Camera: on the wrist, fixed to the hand. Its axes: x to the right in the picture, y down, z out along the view.
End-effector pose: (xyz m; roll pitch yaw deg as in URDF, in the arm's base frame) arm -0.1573 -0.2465 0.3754 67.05 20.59 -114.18
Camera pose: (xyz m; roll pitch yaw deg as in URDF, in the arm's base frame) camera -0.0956 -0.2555 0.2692 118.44 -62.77 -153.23
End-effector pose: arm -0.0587 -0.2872 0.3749 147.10 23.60 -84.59
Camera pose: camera 0.0584 -0.3123 0.4038 148.67 6.70 -176.27
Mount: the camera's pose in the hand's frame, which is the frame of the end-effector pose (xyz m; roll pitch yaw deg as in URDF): 0.0214 -0.0737 -0.0964 -6.75 -39.70 88.51
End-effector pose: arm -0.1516 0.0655 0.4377 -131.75 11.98 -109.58
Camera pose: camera -0.1884 0.0301 0.5498 92.80 78.98 81.15
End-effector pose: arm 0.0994 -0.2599 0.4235 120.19 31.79 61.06
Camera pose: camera -0.0010 -0.1927 0.3993 138.59 -16.35 -17.03
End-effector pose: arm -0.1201 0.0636 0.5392 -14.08 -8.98 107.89
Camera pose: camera -0.0399 0.1241 0.4679 -17.11 -25.49 -159.08
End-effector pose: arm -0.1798 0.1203 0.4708 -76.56 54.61 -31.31
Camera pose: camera -0.1925 -0.0018 0.4819 52.47 21.32 89.51
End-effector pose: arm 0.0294 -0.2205 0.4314 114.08 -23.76 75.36
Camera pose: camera -0.0771 -0.1608 0.4144 -162.03 -24.34 -24.73
